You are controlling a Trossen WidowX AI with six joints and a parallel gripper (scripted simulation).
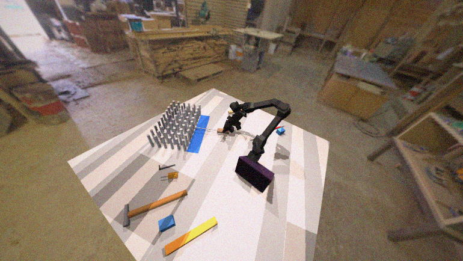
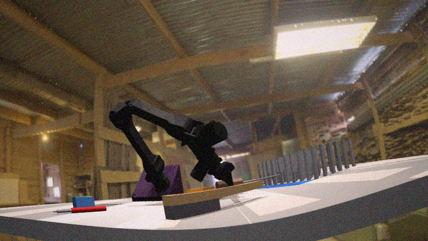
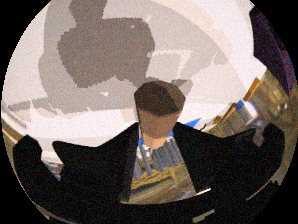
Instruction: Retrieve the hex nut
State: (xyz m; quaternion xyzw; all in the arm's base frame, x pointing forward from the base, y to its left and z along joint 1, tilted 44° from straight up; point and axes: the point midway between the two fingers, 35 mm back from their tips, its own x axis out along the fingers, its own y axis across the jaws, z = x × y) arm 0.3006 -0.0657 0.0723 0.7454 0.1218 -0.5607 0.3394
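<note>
Now: the blue taped strip 15 cm ahead of my gripper tip, 10 cm to the left of it and 4 cm below it. From my gripper tip the other things lie so: hex key (45 cm to the left, 6 cm ahead, 4 cm below); then red-handled tool (44 cm to the right, 30 cm behind, 3 cm below); then yellow-handled screwdriver (46 cm to the left, 2 cm below, 2 cm behind).
</note>
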